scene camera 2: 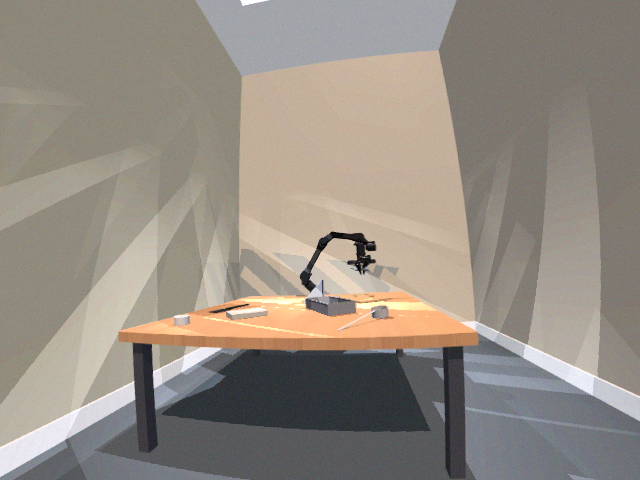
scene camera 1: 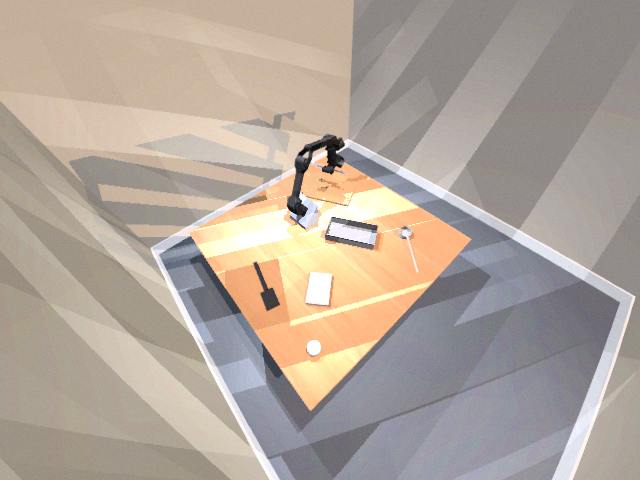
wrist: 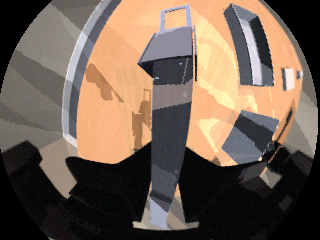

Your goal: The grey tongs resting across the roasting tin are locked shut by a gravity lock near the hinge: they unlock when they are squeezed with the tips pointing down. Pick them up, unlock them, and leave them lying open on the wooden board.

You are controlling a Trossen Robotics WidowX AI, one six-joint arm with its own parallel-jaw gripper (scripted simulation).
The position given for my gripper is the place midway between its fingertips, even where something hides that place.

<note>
I see my gripper point(wrist: 164, 142), a white block point(scene camera 1: 318, 294), a grey roasting tin point(scene camera 1: 355, 233) and a wooden board point(scene camera 1: 335, 191).
The grey roasting tin is seen too in scene camera 2 point(scene camera 2: 328, 305) and in the wrist view point(wrist: 252, 49). The wooden board is seen too in the wrist view point(wrist: 135, 88).
</note>
